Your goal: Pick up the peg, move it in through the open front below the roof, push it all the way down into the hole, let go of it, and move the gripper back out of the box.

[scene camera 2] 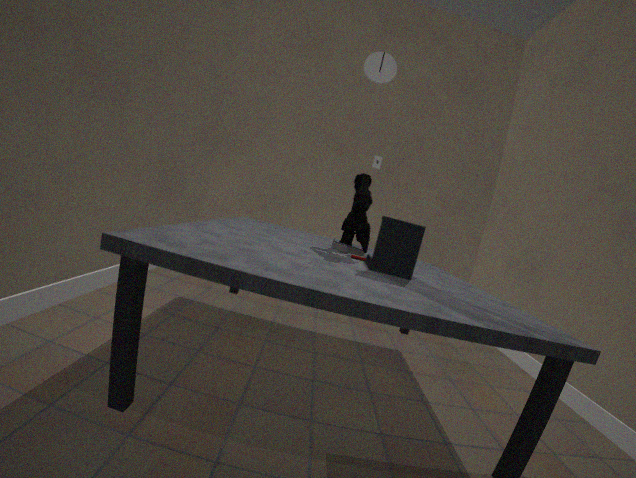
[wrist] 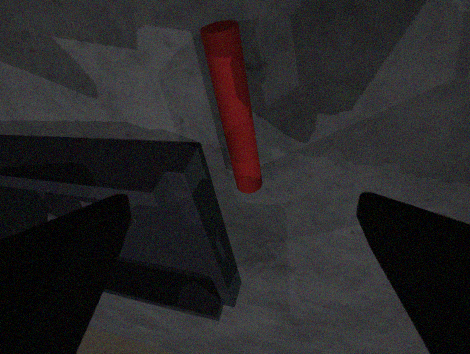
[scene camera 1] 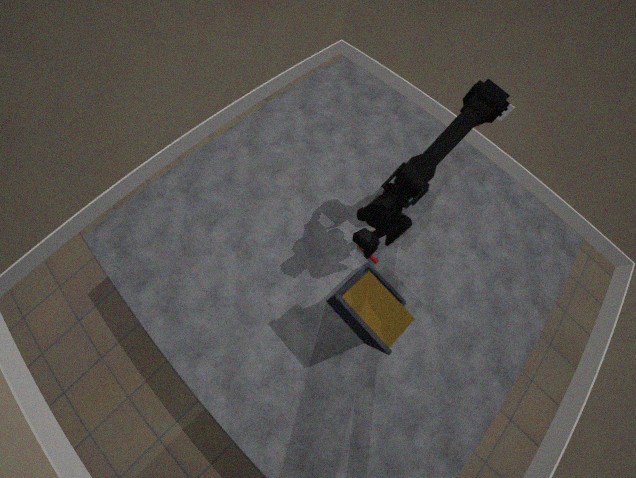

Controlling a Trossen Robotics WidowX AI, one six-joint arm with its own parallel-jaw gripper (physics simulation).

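Places are measured from the arm's base along level axes (x ahead, y left, z up), in centimetres.
Where they show: gripper, fingertip midpoint: (scene camera 2: 365, 250) (wrist: 245, 204) (scene camera 1: 376, 251); arm's base, link origin: (scene camera 2: 345, 243).
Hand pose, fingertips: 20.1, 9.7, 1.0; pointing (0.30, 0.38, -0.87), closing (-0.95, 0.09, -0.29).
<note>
Things, the pixels of their top centre, and the offset from my fingertips, as dx, dy, dz. "spot": a spot on its surface instead. Level surfaces: height alone.
- red peg, top centre: (wrist: 233, 129) (scene camera 1: 368, 252) (scene camera 2: 360, 256) +1.2, -1.3, -2.9
- box, top centre: (scene camera 1: 389, 296) (scene camera 2: 399, 220) +11.4, +9.5, +15.9
- yellow panel, surface spot: (scene camera 1: 377, 308) spot: +15.0, +9.7, +16.0
- grey table, surface height: dz -4.3
The red peg (scene camera 1: 374, 260) (scene camera 2: 358, 257) (wrist: 235, 110) lies on its side on the table next to the box. In the wrist view it points up and down the picture, ahead of the fingertips. The box (scene camera 2: 398, 247) (wrist: 215, 220) is dark grey and stands to the left of the peg in the wrist view; a yellow panel (scene camera 1: 377, 308) shows on it from above. My gripper (wrist: 245, 204) is wide open and empty, its two black fingers apart at left and right. The peg is not between them. The left finger overlaps the box in the wrist view. The hole cannot be made out.
The black arm (scene camera 1: 447, 146) (scene camera 2: 361, 200) reaches from its base toward the box. The grey table (scene camera 1: 231, 179) (scene camera 2: 205, 256) carries the arm, peg and box. Dark shadows of the arm and the box fall on the table top.
</note>
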